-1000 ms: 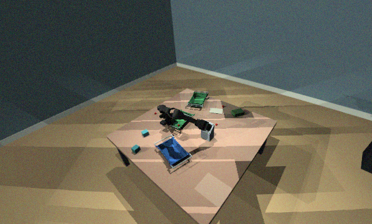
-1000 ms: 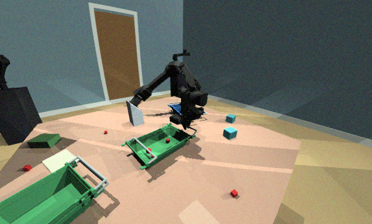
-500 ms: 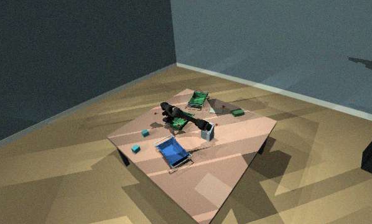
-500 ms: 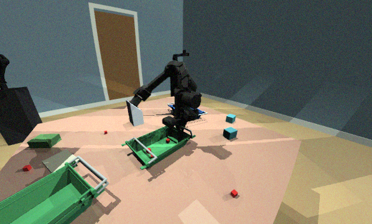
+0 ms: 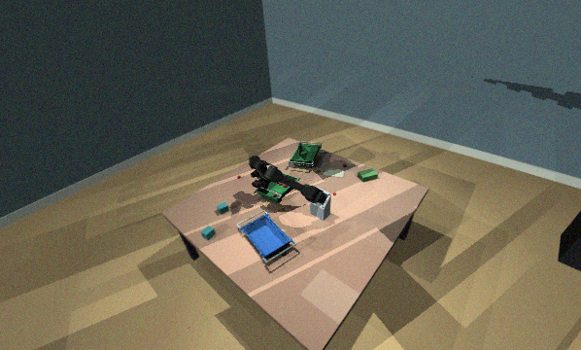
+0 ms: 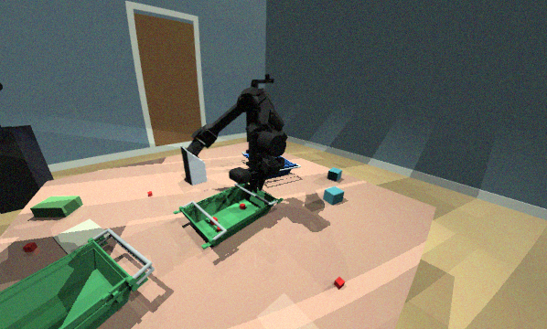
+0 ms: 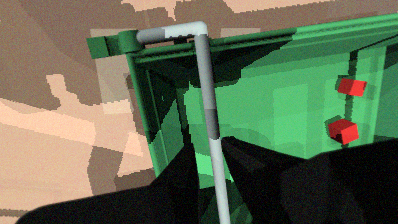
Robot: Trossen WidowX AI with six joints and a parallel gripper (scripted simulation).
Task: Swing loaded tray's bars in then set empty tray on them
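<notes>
My gripper tip is 28 cm past the blue tray, 25 cm to the right of it and 3 cm above it. Round my gripper tip: green block: 40 cm behind, 63 cm to the right, 6 cm below; then white sheet: 18 cm behind, 52 cm to the right, 8 cm below.
</notes>
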